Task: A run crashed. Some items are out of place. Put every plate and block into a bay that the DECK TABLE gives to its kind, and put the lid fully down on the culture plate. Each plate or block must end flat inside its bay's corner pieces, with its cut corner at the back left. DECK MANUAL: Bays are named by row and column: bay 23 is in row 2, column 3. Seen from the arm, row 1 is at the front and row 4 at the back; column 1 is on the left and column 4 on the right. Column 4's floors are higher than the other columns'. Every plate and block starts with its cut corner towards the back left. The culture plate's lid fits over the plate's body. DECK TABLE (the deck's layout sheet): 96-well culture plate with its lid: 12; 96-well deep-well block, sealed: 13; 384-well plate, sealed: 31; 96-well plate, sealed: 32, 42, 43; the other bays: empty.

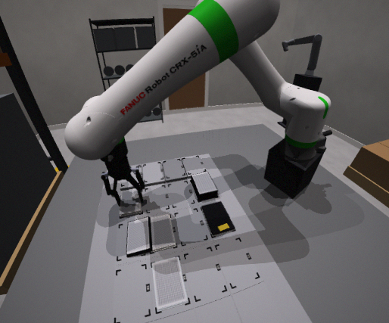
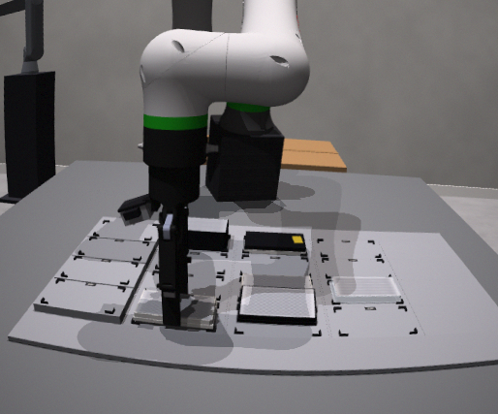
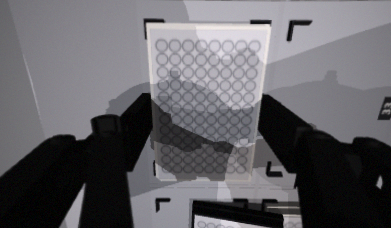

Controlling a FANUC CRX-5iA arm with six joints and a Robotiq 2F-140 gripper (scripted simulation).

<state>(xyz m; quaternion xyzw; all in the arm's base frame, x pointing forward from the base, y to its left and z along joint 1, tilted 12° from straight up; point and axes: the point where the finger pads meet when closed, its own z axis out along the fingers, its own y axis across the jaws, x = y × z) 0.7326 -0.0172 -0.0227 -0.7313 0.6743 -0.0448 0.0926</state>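
My gripper is now 16 cm to the right of the black-rimmed 96-well plate, 4 cm past it and 2 cm above it. Round my hand: 384-well plate (32 cm to the left, 14 cm behind, 3 cm below); then deep-well block (32 cm behind, 3 cm to the right, 1 cm below).
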